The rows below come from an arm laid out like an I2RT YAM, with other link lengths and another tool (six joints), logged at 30 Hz.
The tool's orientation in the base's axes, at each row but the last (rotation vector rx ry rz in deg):
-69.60, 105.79, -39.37
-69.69, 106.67, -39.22
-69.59, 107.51, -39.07
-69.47, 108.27, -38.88
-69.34, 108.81, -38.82
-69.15, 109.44, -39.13
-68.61, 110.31, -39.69
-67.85, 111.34, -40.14
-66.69, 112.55, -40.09
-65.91, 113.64, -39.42
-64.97, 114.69, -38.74
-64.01, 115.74, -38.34
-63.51, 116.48, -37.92
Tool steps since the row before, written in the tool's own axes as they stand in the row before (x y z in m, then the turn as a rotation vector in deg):
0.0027, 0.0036, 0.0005, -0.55, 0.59, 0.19
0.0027, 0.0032, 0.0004, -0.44, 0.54, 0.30
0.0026, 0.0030, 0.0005, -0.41, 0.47, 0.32
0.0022, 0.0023, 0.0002, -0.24, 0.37, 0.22
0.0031, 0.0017, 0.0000, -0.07, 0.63, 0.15
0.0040, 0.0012, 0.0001, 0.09, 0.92, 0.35
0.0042, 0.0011, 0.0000, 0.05, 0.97, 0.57
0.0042, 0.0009, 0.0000, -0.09, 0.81, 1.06
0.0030, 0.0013, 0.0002, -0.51, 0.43, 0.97
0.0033, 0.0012, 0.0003, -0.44, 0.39, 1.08
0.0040, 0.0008, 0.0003, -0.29, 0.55, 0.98
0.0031, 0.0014, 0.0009, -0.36, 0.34, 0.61
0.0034, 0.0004, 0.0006, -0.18, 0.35, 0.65
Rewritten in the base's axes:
-0.0019, -0.0011, -0.0040, -0.01, 0.73, -0.38
-0.0018, -0.0012, -0.0036, 0.09, 0.61, -0.44
-0.0017, -0.0012, -0.0034, 0.13, 0.56, -0.41
-0.0015, -0.0011, -0.0026, 0.06, 0.36, -0.33
-0.0016, -0.0021, -0.0023, -0.18, 0.32, -0.54
-0.0016, -0.0032, -0.0022, -0.20, 0.28, -0.93
-0.0017, -0.0034, -0.0021, -0.03, 0.33, -1.08
-0.0017, -0.0034, -0.0020, 0.49, 0.35, -1.19
-0.0014, -0.0021, -0.0020, 0.74, 0.56, -0.72
-0.0015, -0.0024, -0.0021, 0.82, 0.47, -0.78
-0.0015, -0.0032, -0.0021, 0.61, 0.43, -0.89
-0.0011, -0.0021, -0.0026, 0.45, 0.42, -0.49
-0.0010, -0.0028, -0.0018, 0.41, 0.27, -0.58

